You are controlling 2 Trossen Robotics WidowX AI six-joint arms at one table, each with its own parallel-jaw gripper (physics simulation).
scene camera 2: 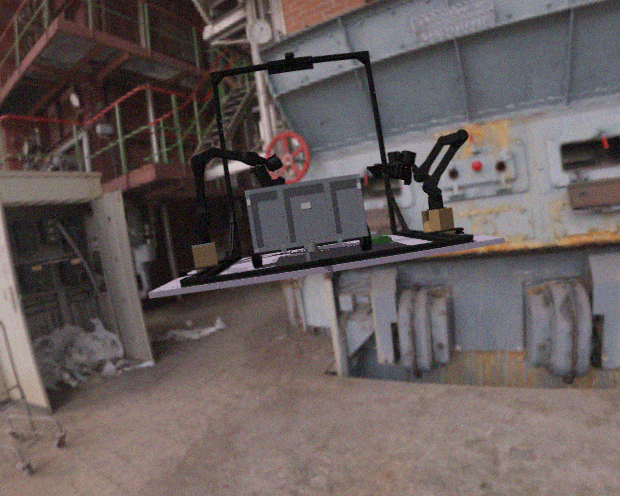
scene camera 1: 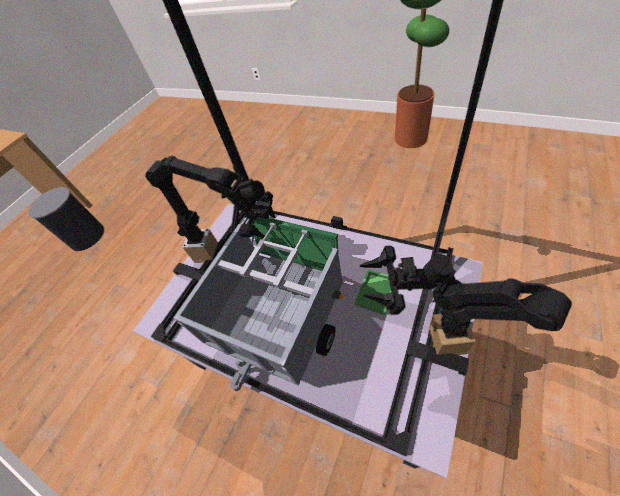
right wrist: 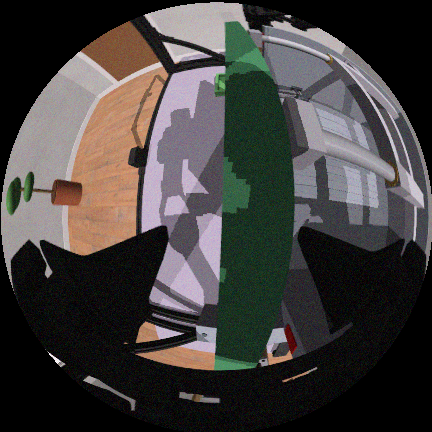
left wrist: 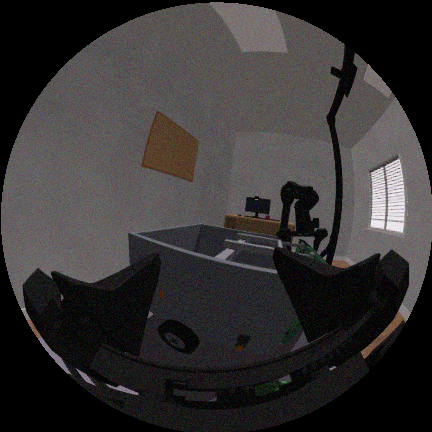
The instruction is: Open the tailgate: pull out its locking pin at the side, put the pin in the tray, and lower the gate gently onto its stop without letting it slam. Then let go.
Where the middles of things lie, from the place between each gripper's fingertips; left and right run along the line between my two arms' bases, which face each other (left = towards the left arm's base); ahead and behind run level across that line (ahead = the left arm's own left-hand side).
The green tray point(scene camera 1: 374, 282) is 15 cm behind my left hand, 1 cm to the right of it and 32 cm below it. Round my left hand: grey truck bed point(scene camera 1: 270, 314): 10 cm ahead, 31 cm to the right, 19 cm below.
Right now the grey truck bed is 25 cm ahead of my right hand, 11 cm to the left of it and 9 cm below it. Round my right hand: green tray: 41 cm to the left, 22 cm below.
